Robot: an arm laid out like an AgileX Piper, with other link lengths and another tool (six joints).
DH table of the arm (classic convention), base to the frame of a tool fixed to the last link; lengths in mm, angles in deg. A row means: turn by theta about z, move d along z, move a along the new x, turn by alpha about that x. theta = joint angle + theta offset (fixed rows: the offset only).
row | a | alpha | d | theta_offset
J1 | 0 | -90 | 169.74 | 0
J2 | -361.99 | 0 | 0 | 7.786
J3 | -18.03 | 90 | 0 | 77.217
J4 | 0 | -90 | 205.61 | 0
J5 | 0 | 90 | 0 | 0
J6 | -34.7 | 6 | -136.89 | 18.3
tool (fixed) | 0 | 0 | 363.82 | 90
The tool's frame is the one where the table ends.
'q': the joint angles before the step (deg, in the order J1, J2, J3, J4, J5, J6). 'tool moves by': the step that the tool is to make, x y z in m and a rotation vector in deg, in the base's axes. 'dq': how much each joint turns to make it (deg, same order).
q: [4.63 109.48 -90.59 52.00 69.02 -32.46]
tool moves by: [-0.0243 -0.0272 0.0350 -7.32 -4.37 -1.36]
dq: [0.01 -7.45 -0.02 -9.01 0.51 4.85]
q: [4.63 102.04 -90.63 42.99 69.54 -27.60]
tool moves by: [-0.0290 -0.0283 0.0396 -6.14 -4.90 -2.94]
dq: [0.00 -8.01 0.01 -8.13 0.78 5.07]
